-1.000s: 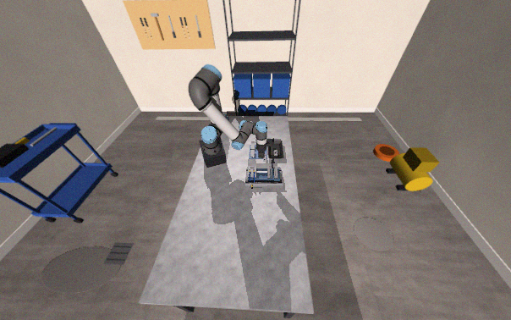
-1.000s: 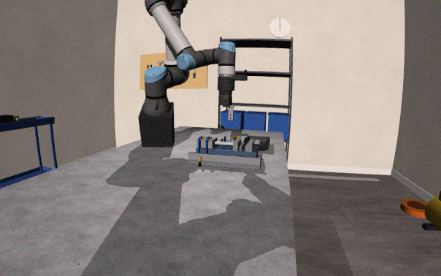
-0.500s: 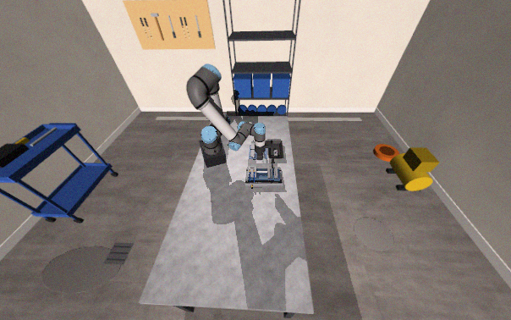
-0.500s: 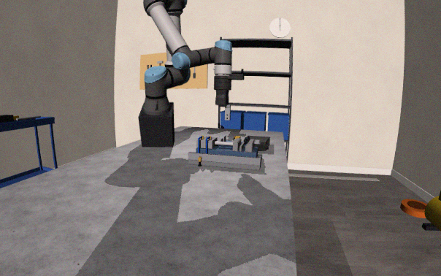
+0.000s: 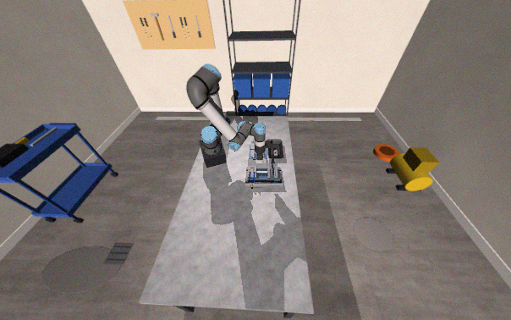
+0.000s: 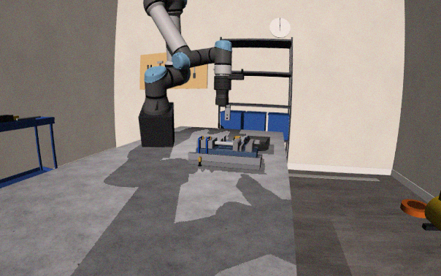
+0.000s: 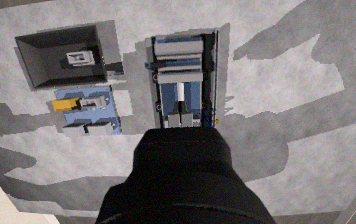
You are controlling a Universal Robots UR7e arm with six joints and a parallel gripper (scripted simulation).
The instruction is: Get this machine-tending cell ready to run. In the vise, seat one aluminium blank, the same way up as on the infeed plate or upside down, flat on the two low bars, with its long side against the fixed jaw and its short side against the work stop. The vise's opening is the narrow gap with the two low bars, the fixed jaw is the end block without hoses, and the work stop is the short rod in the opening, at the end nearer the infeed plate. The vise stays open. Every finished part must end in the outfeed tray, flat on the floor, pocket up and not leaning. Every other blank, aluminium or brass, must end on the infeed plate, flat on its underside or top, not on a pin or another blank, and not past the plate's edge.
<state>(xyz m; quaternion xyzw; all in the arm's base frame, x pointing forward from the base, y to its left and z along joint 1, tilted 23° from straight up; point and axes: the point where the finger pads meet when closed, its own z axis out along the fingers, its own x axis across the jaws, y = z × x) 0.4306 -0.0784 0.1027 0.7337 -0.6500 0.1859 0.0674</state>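
Now: hand 40 mm past the brass blank, 360 mm to the right of it and 170 mm above it. Round my hand: vise: 10 mm ahead, 160 mm below.
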